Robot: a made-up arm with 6 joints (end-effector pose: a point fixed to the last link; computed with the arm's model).
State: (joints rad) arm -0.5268 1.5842 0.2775 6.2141 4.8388 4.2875
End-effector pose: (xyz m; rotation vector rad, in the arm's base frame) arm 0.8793 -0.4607 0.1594 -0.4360 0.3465 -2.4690
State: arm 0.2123 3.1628 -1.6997 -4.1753 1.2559 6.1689
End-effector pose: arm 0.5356 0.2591 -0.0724 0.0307 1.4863 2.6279
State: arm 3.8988 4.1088 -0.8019 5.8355 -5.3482 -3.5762
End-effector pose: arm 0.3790 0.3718 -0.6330 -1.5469 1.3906 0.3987
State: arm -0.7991 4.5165 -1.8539 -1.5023 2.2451 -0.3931
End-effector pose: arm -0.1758 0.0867 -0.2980 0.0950 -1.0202 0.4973
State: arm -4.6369 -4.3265 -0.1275 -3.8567 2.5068 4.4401
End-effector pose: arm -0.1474 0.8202 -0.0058 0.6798 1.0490 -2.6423
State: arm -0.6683 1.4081 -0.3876 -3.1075 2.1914 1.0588
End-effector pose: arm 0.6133 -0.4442 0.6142 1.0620 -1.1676 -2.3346
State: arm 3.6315 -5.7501 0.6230 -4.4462 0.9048 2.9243
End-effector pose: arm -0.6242 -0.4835 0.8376 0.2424 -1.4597 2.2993
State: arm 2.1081 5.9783 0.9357 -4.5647 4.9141 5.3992
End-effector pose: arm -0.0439 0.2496 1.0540 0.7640 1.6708 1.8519
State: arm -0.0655 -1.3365 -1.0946 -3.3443 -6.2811 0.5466
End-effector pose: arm -0.8380 0.0901 -0.2189 2.8001 -0.5815 -1.0475
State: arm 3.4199 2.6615 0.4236 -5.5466 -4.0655 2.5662
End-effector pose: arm -0.1045 -0.1382 -0.6359 -0.0959 1.0047 -0.9666
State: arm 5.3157 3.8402 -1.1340 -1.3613 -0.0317 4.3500
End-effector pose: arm 0.0485 -0.0017 -0.7255 2.6463 -1.1309 0.5714
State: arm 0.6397 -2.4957 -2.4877 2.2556 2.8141 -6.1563
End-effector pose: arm 0.0944 0.1539 0.0245 1.7365 -0.5217 -1.3318
